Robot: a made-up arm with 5 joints. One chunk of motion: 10 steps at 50 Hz.
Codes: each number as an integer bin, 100 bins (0 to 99) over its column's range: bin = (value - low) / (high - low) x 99, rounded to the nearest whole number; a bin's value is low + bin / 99 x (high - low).
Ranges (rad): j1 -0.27..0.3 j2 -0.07..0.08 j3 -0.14..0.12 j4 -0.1..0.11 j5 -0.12..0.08
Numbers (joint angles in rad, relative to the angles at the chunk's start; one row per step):
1: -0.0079 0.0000 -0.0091 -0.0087 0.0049
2: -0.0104 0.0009 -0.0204 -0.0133 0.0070
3: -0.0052 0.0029 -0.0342 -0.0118 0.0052
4: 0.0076 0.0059 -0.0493 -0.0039 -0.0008
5: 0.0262 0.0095 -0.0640 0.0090 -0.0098
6: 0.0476 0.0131 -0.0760 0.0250 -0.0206
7: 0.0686 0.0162 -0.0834 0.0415 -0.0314
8: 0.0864 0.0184 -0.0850 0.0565 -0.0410
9: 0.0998 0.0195 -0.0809 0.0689 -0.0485
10: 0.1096 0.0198 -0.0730 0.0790 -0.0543
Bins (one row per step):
1: 46 46 50 43 62
2: 45 47 46 41 63
3: 46 48 40 42 62
4: 48 50 35 45 59
5: 51 52 29 51 55
6: 55 55 24 59 49
7: 59 57 22 67 44
8: 62 58 21 74 39
9: 64 59 23 80 35
10: 66 59 26 84 33

